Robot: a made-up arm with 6 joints.
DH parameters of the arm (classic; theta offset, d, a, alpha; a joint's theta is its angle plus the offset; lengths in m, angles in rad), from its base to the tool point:
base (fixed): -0.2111 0 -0.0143 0
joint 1: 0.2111 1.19 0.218 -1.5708
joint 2: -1.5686 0 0.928 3.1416
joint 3: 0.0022 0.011 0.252 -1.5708
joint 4: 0 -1.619 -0.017 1.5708
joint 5: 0 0.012 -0.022 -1.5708
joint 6: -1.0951 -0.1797 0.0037 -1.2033
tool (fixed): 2.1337 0.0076 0 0
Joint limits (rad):
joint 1: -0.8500..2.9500
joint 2: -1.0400..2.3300
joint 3: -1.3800..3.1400
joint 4: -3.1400..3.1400
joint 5: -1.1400..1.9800
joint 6: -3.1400..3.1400
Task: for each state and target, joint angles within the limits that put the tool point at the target. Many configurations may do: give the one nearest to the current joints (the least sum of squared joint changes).
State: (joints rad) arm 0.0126 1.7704 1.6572 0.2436 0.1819 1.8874
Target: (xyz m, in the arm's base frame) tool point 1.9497 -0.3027 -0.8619
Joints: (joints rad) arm -0.1438 2.2181 1.1253 0.2407 0.0936 1.8899
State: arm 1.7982 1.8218 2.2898 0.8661 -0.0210 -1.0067
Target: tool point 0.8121 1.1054 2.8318
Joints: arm 0.9728 1.7319 3.0380 0.8923 -0.0894 -1.0114
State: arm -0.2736 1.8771 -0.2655 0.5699 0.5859 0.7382
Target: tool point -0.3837 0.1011 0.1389
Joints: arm -0.2088 1.6626 -1.0881 0.5777 0.5749 0.7390
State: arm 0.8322 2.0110 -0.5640 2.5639 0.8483 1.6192
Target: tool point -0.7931 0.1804 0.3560
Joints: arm -0.1455 2.2561 -0.8401 2.4686 0.9418 1.6160
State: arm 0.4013 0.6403 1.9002 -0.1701 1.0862 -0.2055
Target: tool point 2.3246 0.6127 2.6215
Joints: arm 0.2763 1.2403 1.7229 -0.1881 1.2115 -0.2050
